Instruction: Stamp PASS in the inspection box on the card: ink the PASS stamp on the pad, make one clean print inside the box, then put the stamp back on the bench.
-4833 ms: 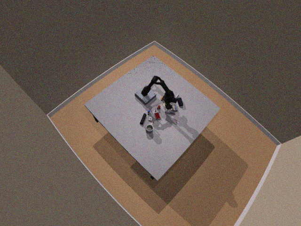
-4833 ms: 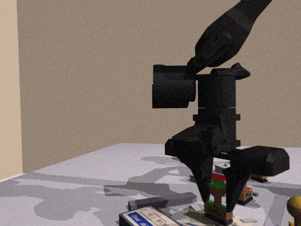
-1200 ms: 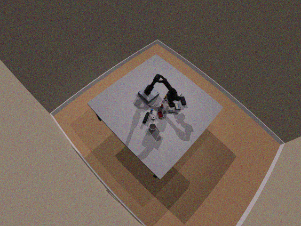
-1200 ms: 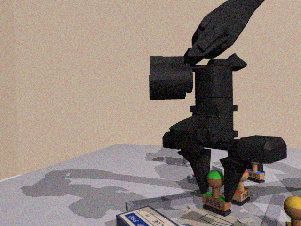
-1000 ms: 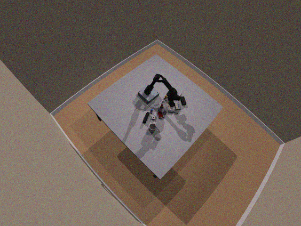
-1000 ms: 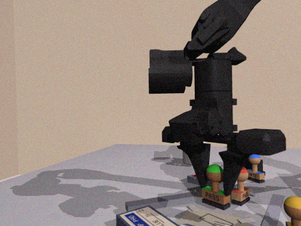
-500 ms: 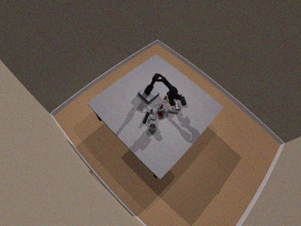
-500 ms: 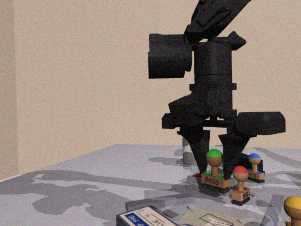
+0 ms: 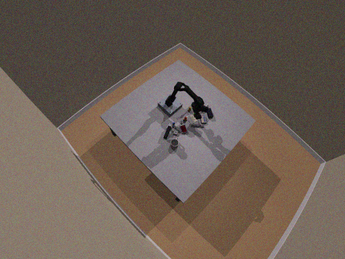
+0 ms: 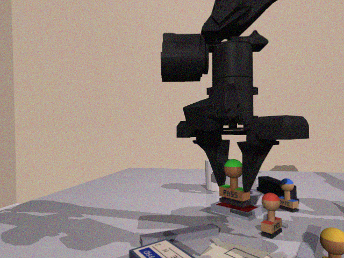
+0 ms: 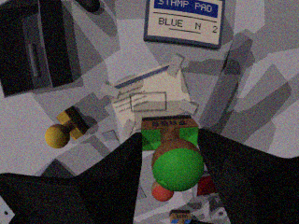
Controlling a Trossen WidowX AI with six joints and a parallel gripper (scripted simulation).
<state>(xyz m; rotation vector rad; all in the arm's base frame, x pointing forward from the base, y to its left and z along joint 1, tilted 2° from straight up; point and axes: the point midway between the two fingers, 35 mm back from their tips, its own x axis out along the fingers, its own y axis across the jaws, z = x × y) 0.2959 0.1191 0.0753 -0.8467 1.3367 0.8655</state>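
Now: gripper tip 9 cm short of the grey bar, 9 cm above it and 2 cm to the left of it. Also, from my gripper tip: card 9 cm below, 1 cm to the left, 1 cm behind; then green-knobbed stamp right at my gripper tip; then red-knobbed stamp 9 cm to the right, 7 cm below, 5 cm behind.
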